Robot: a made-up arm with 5 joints. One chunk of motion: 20 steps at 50 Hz.
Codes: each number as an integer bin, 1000 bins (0 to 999) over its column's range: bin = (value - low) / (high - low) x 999, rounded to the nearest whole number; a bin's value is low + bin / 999 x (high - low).
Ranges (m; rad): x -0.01..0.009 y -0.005..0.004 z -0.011..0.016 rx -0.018..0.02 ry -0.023..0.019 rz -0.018..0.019
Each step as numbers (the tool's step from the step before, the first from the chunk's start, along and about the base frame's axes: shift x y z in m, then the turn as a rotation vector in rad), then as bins.
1 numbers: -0.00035 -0.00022 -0.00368 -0.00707 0.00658 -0.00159
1 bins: 507 531 271 287 704 443
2 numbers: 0.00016 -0.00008 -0.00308 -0.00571 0.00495 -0.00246
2 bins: 534 546 293 323 665 420
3 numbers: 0.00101 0.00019 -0.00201 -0.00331 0.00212 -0.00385
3 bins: 579 576 333 386 597 382
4 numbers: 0.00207 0.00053 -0.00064 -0.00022 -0.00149 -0.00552
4 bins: 635 614 383 467 512 337
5 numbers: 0.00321 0.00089 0.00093 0.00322 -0.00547 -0.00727
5 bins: 695 654 441 558 417 290
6 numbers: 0.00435 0.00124 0.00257 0.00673 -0.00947 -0.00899
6 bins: 755 693 502 650 322 243
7 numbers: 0.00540 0.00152 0.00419 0.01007 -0.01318 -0.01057
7 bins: 810 724 562 738 234 201
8 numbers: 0.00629 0.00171 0.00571 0.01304 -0.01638 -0.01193
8 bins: 857 745 618 816 157 164
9 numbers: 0.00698 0.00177 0.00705 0.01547 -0.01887 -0.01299
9 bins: 893 751 668 880 98 135
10 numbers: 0.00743 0.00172 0.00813 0.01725 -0.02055 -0.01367
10 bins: 916 746 708 927 58 117
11 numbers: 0.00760 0.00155 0.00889 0.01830 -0.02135 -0.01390
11 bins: 925 727 736 954 39 111
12 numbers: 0.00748 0.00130 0.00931 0.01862 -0.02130 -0.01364
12 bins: 919 699 751 963 40 118
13 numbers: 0.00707 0.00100 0.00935 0.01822 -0.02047 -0.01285
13 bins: 898 666 753 952 60 139
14 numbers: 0.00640 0.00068 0.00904 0.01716 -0.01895 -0.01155
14 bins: 862 630 741 924 96 174
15 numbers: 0.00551 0.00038 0.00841 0.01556 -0.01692 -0.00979
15 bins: 815 597 718 882 145 222
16 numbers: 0.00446 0.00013 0.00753 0.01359 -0.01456 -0.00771
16 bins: 760 569 686 830 201 278
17 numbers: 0.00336 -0.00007 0.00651 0.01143 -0.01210 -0.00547
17 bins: 702 547 648 774 259 338
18 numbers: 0.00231 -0.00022 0.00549 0.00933 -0.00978 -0.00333
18 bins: 647 531 610 718 314 396
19 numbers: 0.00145 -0.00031 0.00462 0.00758 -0.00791 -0.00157
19 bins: 602 521 578 672 359 444
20 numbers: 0.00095 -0.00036 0.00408 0.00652 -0.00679 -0.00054
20 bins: 576 515 558 645 386 471
